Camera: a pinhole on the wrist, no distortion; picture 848 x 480 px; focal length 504.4 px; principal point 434.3 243.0 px. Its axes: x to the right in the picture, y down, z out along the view. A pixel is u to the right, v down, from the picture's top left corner.
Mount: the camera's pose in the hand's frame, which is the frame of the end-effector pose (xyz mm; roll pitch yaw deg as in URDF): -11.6 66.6 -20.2 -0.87 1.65 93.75
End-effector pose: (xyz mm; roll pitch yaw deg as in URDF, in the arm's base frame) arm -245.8 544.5 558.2 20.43 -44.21 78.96
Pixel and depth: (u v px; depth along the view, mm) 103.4 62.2 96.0
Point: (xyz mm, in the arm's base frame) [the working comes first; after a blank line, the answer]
In the camera's frame: -63.0 -34.4 96.0

-233.8 506.4 630.4
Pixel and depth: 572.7 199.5 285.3
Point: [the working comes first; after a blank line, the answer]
In the camera's frame: 78.3 -24.6 285.3

-337.2 351.1 775.6
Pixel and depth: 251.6 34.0 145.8
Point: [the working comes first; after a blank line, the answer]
In the camera's frame: -52.8 -60.4 145.8

-232.4 487.5 684.3
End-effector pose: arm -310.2 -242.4 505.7 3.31 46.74 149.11
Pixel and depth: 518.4 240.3 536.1
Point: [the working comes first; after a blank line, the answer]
In the camera's frame: 89.4 -2.9 536.1

-694.9 -176.5 880.8
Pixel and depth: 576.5 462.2 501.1
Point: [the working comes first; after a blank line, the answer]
In the camera's frame: 141.3 217.8 501.1

-560.0 -302.0 1017.3
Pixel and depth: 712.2 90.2 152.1
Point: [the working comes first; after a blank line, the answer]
In the camera's frame: 83.8 -46.1 152.1

-489.4 -309.6 581.8
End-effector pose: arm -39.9 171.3 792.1 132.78 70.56 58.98
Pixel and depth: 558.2 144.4 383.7
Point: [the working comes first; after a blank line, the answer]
In the camera's frame: 94.3 -75.0 383.7

242.3 -106.8 705.7
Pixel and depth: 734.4 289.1 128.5
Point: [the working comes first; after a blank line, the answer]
In the camera's frame: 76.5 11.7 128.5

123.2 99.9 832.5
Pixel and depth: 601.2 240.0 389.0
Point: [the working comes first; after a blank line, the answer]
In the camera's frame: 128.7 -2.3 389.0

258.3 -123.9 782.9
